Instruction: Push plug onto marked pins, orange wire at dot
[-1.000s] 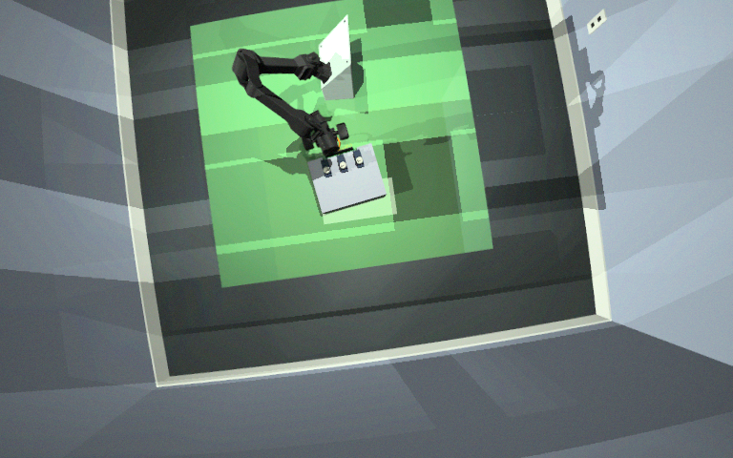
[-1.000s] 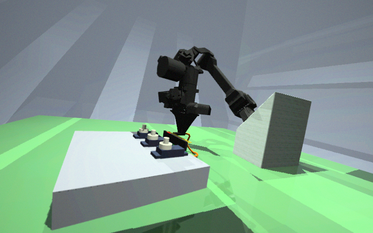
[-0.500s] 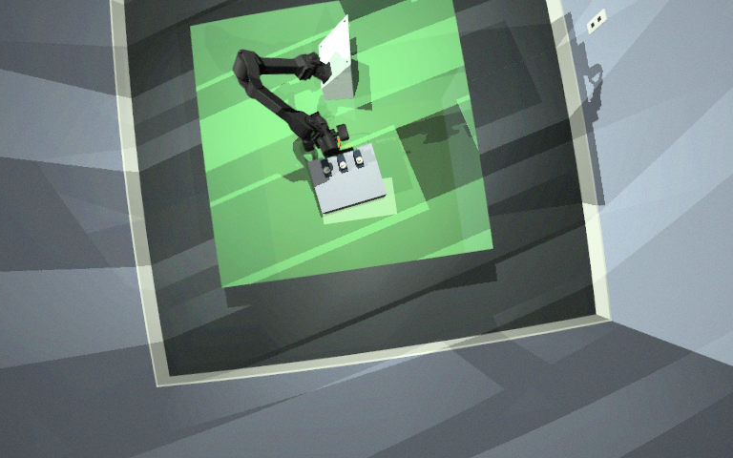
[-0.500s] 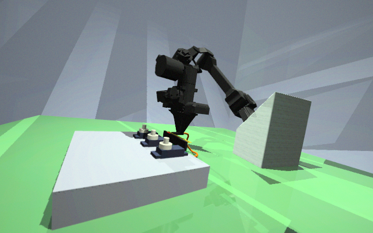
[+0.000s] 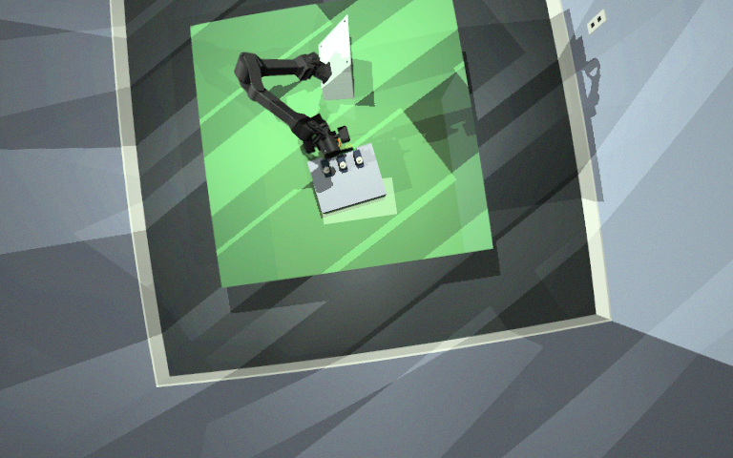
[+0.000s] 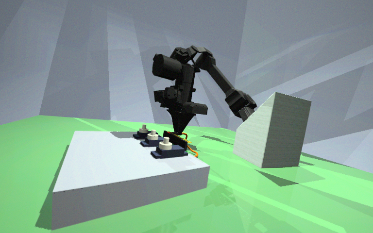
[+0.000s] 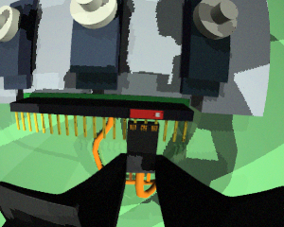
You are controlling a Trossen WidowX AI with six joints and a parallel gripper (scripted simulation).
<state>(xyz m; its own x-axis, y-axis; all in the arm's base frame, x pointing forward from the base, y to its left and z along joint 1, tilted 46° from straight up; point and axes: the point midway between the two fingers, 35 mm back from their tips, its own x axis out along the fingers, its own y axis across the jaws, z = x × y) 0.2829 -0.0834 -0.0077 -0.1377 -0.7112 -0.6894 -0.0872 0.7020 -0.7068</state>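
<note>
Right now the red band is 30 mm ahead of my gripper tip. Also, from my gripper tip: black pin strip: 40 mm to the left, 30 mm ahead, 10 mm below; then grey holder: 190 mm ahead, 50 mm to the left, 50 mm below.
</note>
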